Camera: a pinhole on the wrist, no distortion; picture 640 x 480 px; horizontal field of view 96.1 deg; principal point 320.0 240.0 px. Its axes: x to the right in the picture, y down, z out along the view. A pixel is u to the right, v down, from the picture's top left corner.
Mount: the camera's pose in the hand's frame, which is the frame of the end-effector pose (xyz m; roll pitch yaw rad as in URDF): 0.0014 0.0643 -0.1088 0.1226 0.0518 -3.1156
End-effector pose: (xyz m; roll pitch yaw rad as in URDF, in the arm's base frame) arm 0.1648 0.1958 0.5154 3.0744 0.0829 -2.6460
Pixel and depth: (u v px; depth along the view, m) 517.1 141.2 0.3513
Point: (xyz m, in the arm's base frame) 0.2962 0.5329 0.3407
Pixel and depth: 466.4 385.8 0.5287
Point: 0.5069 0.2497 0.0982
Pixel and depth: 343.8 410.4 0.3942
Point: 0.2774 0.1434 0.2043
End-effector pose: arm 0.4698 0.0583 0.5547 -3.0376 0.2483 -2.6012
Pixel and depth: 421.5 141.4 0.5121
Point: 0.5966 0.4328 0.2219
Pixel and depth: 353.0 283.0 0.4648
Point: 0.6023 0.1527 0.2235
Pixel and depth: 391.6 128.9 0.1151
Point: 0.4384 0.1807 0.5525
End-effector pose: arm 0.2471 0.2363 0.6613 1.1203 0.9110 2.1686
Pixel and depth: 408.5 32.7 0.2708
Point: 0.1347 0.3884 0.9349
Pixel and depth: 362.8 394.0 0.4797
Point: 0.5978 0.4560 0.7643
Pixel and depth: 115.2 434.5 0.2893
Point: 0.3648 0.4725 0.5145
